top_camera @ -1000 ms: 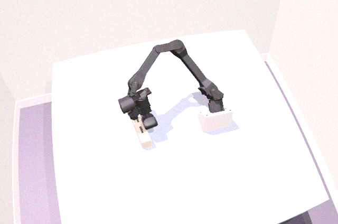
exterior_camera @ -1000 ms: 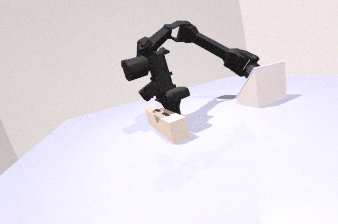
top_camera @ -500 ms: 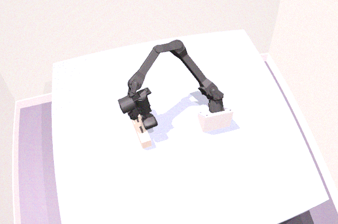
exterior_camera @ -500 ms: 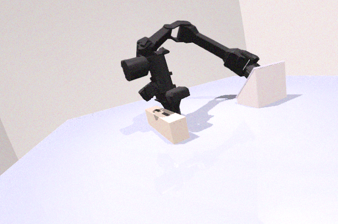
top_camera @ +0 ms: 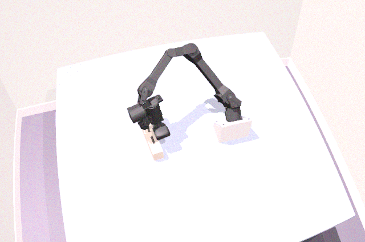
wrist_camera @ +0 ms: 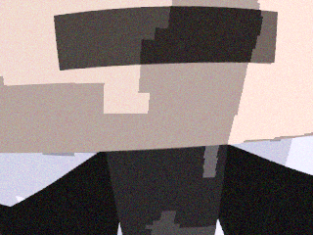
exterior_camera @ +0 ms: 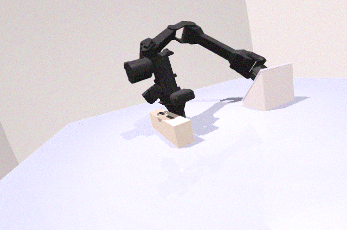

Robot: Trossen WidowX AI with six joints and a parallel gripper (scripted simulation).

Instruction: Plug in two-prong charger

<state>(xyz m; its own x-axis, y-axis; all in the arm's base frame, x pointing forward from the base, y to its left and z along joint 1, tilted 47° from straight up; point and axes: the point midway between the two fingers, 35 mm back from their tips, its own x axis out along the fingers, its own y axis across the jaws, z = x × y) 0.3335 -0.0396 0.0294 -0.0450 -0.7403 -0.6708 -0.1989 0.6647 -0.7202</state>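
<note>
Right now my gripper tip is 20 mm short of the black two-prong charger and 10 mm below it.
</note>
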